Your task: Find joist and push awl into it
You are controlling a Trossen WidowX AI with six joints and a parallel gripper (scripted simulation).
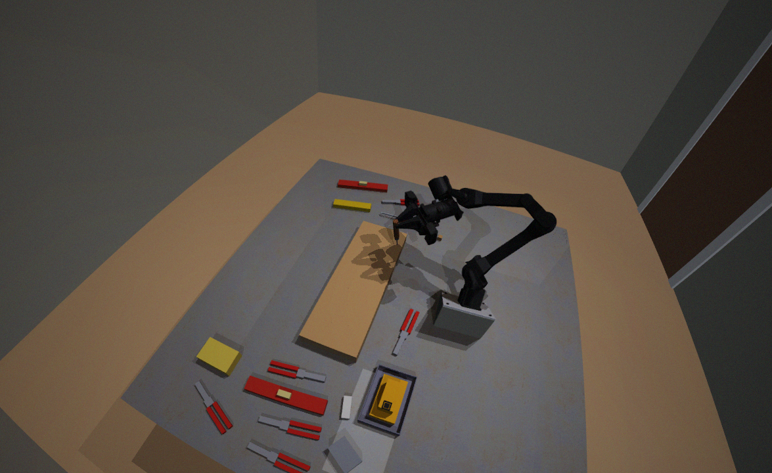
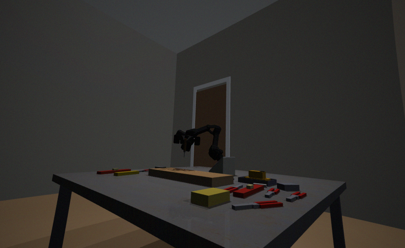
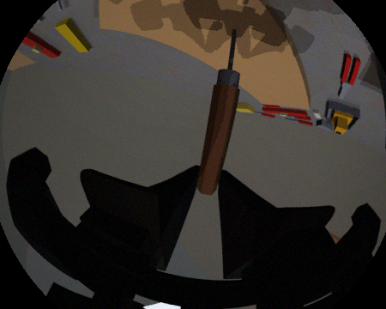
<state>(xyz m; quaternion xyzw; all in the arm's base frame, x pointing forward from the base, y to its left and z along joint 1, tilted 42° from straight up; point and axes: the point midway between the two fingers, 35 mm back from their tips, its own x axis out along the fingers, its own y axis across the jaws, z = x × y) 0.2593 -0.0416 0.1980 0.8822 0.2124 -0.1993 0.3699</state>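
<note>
Now: gripper tip 6 cm above the awl, 1 cm to the left of it and 1 cm past it. Round my gripper tip: grey tray (45 cm to the left, 21 cm below, 8 cm behind); yellow stud finder (46 cm to the left, 18 cm below, 8 cm behind); yellow bar (29 cm to the right, 22 cm below, 21 cm ahead).
</note>
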